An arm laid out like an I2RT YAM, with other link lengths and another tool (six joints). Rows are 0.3 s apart.
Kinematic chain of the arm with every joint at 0, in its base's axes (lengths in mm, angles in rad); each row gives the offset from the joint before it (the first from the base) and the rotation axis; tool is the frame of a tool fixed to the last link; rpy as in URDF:
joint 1: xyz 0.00 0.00 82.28 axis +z
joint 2: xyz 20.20 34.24 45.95 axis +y
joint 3: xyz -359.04 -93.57 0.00 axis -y
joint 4: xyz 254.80 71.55 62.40 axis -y
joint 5: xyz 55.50 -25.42 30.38 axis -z
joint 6: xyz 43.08 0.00 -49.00 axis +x
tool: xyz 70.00 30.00 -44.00 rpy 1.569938 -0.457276 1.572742
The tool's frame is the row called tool.
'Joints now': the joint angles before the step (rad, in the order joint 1, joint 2, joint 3, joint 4, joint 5, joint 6). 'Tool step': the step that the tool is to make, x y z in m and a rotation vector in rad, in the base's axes. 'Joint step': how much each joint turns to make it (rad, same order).
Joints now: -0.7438, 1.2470, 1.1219, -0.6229, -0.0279, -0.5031
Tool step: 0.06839, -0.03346, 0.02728, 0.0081, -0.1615, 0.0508
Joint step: 0.0238, 0.1584, 0.1660, 0.1126, -0.0932, 0.0710
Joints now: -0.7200, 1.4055, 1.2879, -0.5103, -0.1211, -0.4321
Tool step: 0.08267, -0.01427, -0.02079, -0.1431, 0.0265, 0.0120
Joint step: 0.1754, 0.1722, 0.0552, 0.1801, 0.2086, -0.0170
